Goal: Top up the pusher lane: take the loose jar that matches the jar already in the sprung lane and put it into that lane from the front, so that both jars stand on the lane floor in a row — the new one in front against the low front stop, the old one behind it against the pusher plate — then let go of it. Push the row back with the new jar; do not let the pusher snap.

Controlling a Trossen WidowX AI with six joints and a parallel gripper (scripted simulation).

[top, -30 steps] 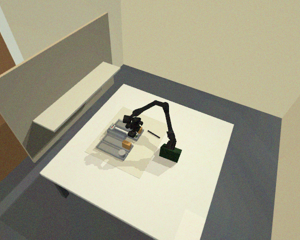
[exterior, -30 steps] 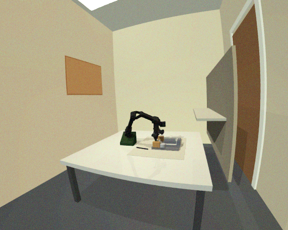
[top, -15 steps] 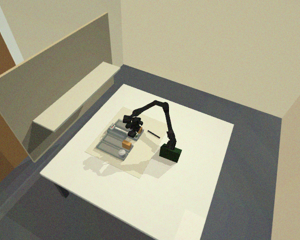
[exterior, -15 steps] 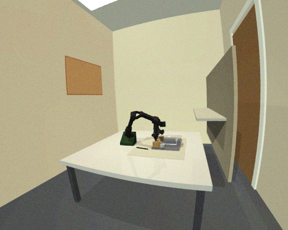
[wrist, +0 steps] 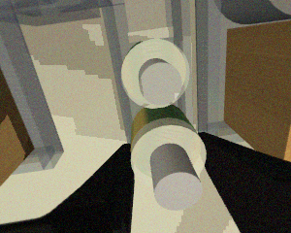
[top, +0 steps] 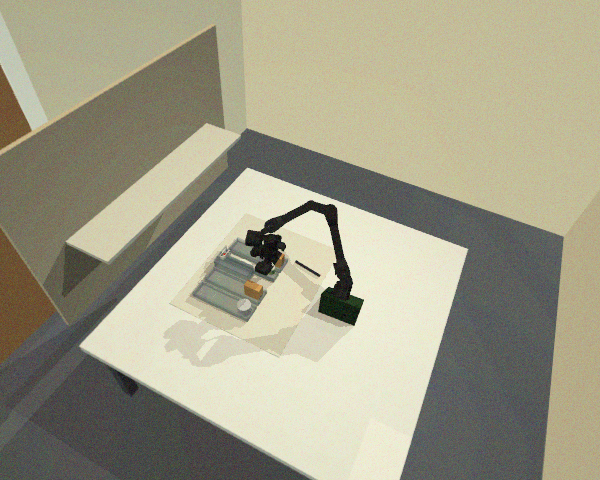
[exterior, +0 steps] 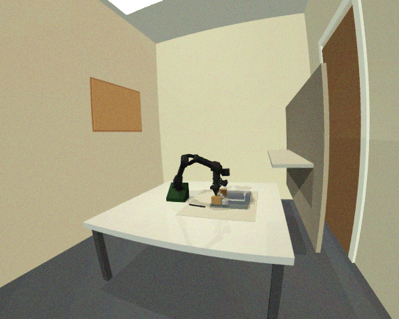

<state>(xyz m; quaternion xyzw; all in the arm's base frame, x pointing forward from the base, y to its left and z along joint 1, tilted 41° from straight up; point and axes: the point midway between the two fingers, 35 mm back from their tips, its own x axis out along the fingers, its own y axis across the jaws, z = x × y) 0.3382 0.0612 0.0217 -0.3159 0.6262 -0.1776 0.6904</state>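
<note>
The pale mat lies 6 cm below my gripper tip, 4 cm ahead of it and 2 cm to the left of it. From my gripper tip the other things lie so: thin black stick 14 cm to the right, 11 cm behind, 5 cm below; shelf 50 cm ahead, 31 cm above, 9 cm to the left; tall panel 61 cm ahead, 34 cm above, 10 cm to the left.
</note>
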